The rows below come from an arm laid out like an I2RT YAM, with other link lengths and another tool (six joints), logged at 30 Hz.
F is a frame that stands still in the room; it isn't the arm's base.
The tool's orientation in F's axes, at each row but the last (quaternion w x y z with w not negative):
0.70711 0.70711 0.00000 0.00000
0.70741 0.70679 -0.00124 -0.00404
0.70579 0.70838 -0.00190 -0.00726
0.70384 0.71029 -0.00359 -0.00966
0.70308 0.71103 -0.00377 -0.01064
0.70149 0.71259 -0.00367 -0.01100
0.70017 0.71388 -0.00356 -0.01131
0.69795 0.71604 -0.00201 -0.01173
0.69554 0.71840 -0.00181 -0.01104
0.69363 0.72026 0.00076 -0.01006
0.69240 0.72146 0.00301 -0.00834
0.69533 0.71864 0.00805 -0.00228
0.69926 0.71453 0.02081 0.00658
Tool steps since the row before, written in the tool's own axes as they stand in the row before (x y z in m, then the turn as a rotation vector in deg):
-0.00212 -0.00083 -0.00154 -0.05 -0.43 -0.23
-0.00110 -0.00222 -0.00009 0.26 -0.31 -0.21
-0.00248 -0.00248 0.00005 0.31 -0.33 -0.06
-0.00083 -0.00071 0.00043 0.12 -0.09 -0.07
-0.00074 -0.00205 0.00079 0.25 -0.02 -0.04
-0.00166 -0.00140 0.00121 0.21 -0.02 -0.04
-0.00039 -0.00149 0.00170 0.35 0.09 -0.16
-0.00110 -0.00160 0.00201 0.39 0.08 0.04
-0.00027 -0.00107 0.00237 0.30 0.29 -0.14
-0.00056 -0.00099 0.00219 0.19 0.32 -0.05
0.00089 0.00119 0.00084 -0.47 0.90 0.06
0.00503 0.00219 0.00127 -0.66 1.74 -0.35
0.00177 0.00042 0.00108 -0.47 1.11 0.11
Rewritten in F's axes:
-0.00212 0.00154 -0.00083 -0.05 0.23 -0.43
-0.00111 0.00010 -0.00222 0.26 0.21 -0.31
-0.00250 -0.00001 -0.00246 0.31 0.06 -0.33
-0.00084 -0.00041 -0.00071 0.12 0.07 -0.09
-0.00078 -0.00075 -0.00205 0.25 0.04 -0.02
-0.00170 -0.00115 -0.00140 0.21 0.04 -0.02
-0.00044 -0.00166 -0.00152 0.35 0.15 0.09
-0.00116 -0.00195 -0.00164 0.39 -0.05 0.07
-0.00033 -0.00233 -0.00114 0.31 0.13 0.29
-0.00060 -0.00214 -0.00106 0.20 0.04 0.32
0.00090 -0.00089 0.00114 -0.46 -0.09 0.90
0.00507 -0.00130 0.00207 -0.64 0.29 1.76
0.00182 -0.00102 0.00036 -0.44 -0.15 1.12

